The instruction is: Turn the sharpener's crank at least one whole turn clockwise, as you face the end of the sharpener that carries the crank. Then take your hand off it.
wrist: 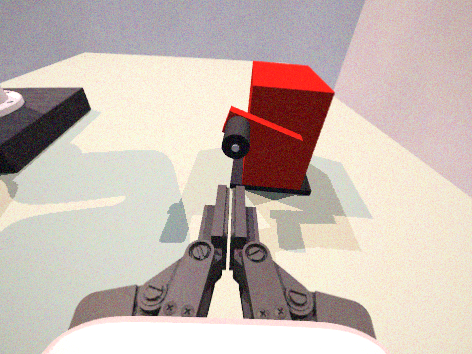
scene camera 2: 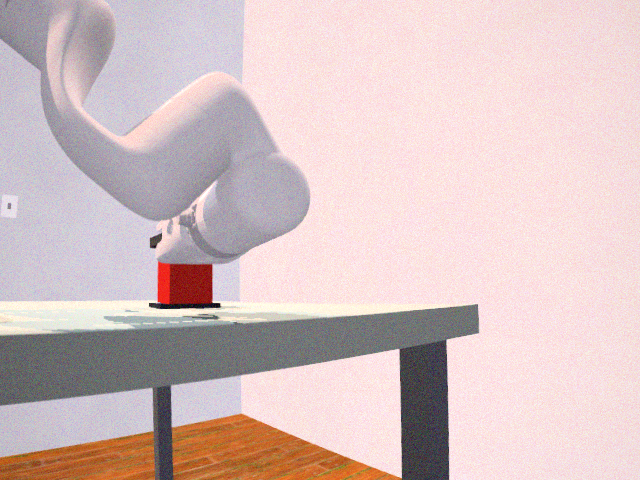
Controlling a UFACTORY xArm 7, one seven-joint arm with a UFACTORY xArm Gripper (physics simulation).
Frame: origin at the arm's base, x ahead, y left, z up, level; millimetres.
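Seen in the pictures: gripper, fingertip midpoint: [wrist: 230,202].
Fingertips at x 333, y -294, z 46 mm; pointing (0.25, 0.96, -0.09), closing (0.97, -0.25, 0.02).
A point is followed by its place in that frame.
The sharpener [scene camera 2: 186,284] @[x 400, y -207, z 3 mm] [wrist: 282,135] @[x 397, y -229, z 55 mm] is a red box standing upright on a black base plate. In the wrist view its crank is a thin red arm [wrist: 267,123] across the near face, with a black cylindrical knob [wrist: 236,137] @[x 347, y -251, z 68 mm] at its left end, out past the box's left edge. My gripper [wrist: 230,202] @[x 333, y -294, z 46 mm] is shut with nothing between its fingers. Its fingertips appear just below the knob, apart from it in the picture. In the scene view the arm's wrist hides the sharpener's upper part and the crank.
The pale table [scene camera 2: 361,310] @[x 463, y -521, z -37 mm] [wrist: 165,75] @[x 268, y 364, z -37 mm] carries the sharpener. A black block [wrist: 45,120] @[x 107, y -35, z -4 mm] with a white round part [wrist: 11,101] @[x 54, y 5, z 12 mm] on it stands at the left in the wrist view. A pink wall [scene camera 2: 439,155] rises behind the table at the right.
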